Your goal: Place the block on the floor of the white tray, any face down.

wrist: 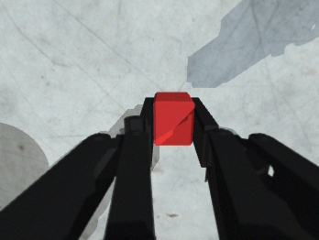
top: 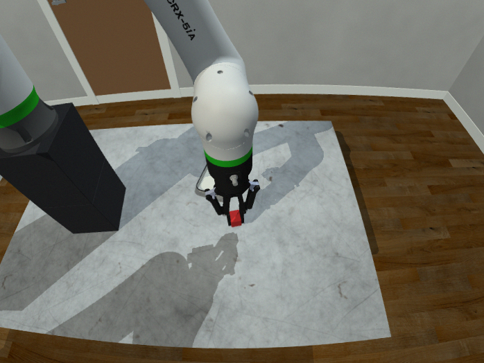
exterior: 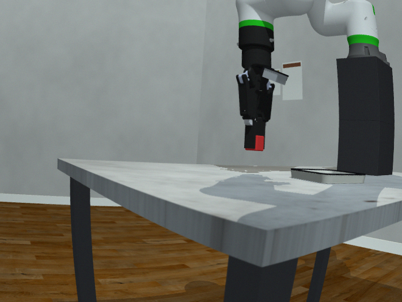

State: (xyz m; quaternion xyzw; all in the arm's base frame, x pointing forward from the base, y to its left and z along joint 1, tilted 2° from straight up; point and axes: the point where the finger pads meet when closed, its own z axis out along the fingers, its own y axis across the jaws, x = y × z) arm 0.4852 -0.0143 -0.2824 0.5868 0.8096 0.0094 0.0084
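Right now the white tray is 19 cm to the left of my hand, 8 cm below it and 8 cm behind it. From my hand the other things lie so: red block: 2 cm below.
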